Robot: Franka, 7 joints.
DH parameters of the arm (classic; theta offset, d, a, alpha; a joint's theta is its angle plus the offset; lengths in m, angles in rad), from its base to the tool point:
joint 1: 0 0.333 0 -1.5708
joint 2: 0 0 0 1.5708
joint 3: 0 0.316 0.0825 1.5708
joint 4: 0 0 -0.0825 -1.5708
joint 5: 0 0.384 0 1.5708
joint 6: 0 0 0.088 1.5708
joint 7: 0 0.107 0 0
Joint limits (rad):
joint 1: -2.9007..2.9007
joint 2: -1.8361..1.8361
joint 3: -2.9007..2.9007
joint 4: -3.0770..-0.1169
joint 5: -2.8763..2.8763
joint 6: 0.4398..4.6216
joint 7: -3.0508..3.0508
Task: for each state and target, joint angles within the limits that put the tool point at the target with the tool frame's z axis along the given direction. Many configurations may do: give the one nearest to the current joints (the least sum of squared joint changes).
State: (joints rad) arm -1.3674 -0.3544 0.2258 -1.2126 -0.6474 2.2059 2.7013
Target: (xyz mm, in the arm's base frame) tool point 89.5 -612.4 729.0 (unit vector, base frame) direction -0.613 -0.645 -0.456
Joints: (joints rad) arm -1.4463 0.0910 0.1013 -1.4085 -0.9959 2.0469 2.7013
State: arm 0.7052 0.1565 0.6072 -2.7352 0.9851 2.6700 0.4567
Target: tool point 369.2 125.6 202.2 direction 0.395 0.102 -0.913
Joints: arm 0.0371 0.1785 0.4269 -2.8134 0.5495 3.4331 0.4567
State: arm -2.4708 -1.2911 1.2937 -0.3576 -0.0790 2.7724 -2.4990
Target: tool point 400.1 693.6 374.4 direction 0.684 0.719 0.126
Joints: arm -1.5839 -1.6938 1.2485 -1.1423 -0.0296 3.4981 -2.4990
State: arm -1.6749 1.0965 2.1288 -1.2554 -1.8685 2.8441 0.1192
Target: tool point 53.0 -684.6 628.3 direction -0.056 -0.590 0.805
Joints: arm -1.6676 1.7361 2.5405 -0.9745 -1.6486 3.6708 0.1192
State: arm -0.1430 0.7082 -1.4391 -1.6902 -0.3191 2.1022 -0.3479
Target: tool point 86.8 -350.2 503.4 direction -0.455 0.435 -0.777
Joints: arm 0.5242 0.9978 -2.1371 -2.2450 0.1526 1.2905 -0.3479
